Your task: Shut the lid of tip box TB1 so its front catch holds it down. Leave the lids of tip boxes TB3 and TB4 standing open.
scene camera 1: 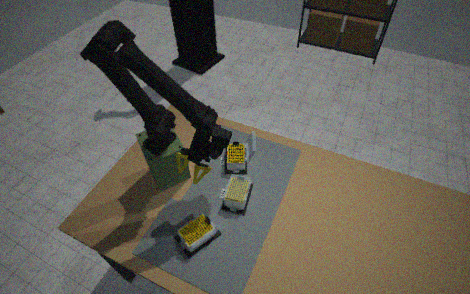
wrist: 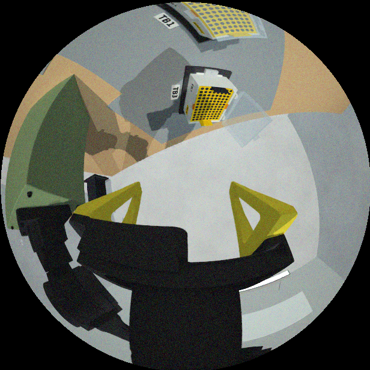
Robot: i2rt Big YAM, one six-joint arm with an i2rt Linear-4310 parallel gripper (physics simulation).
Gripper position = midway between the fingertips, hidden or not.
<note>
I see my gripper [scene camera 1: 187, 178], a clear lid [wrist: 245, 118] and a grey mat [scene camera 1: 232, 255].
My gripper is seen too in the wrist view [wrist: 185, 186]. The grey mat shows as well in the wrist view [wrist: 142, 62].
</note>
